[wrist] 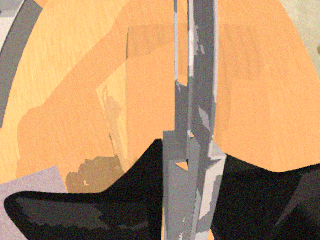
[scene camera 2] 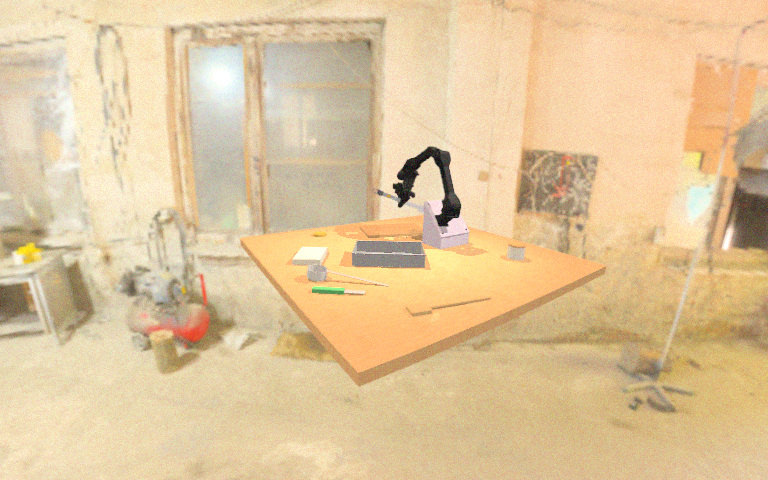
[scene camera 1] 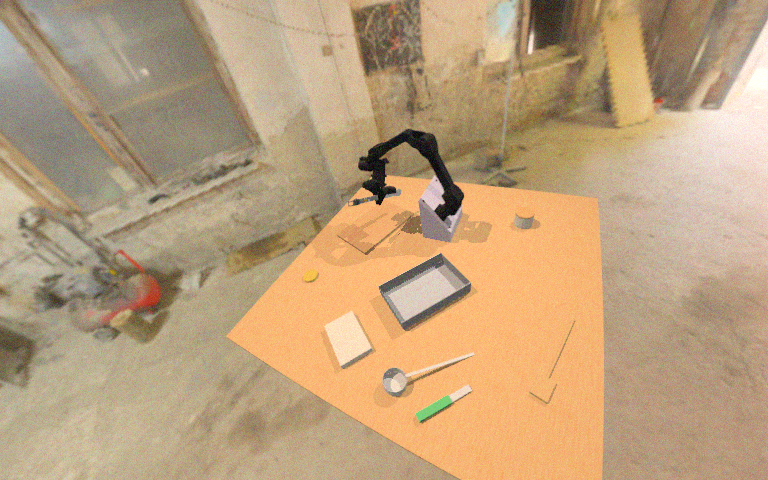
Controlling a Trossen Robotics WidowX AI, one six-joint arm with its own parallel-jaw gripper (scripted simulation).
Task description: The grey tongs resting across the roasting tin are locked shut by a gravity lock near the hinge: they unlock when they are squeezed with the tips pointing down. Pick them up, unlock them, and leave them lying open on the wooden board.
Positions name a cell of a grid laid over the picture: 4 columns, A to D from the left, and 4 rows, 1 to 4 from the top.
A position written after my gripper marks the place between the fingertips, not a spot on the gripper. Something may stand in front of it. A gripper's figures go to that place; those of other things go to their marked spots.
Scene:
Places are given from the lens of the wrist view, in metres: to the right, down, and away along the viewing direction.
my gripper (wrist: C3): 0.01, 0.02, 0.10
wooden board (wrist: D3): 0.13, 0.02, 0.23

